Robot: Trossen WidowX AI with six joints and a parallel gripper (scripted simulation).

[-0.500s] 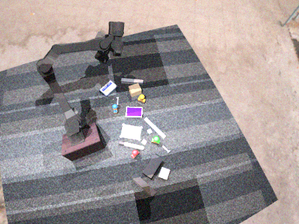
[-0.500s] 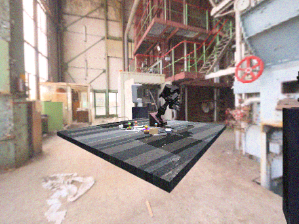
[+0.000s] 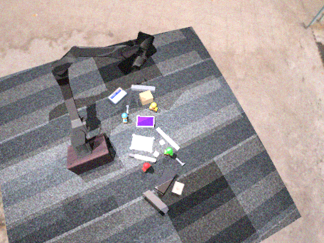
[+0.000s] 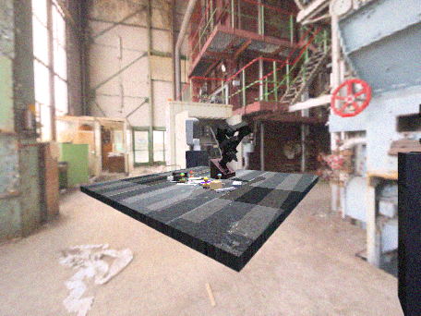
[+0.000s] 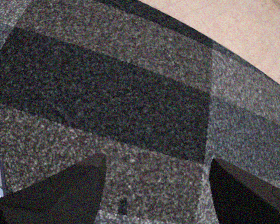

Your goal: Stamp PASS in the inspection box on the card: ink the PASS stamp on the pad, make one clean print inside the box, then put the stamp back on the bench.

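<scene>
My gripper tip is now 10 mm past the green-knobbed stamp, 460 mm to the left of it and 160 mm above it. Round my gripper tip: blue-topped stamp 140 mm behind, 220 mm to the right, 160 mm below; then tan box 140 mm to the right, 160 mm below; then grey bar 10 mm ahead, 70 mm to the right, 180 mm below.
</scene>
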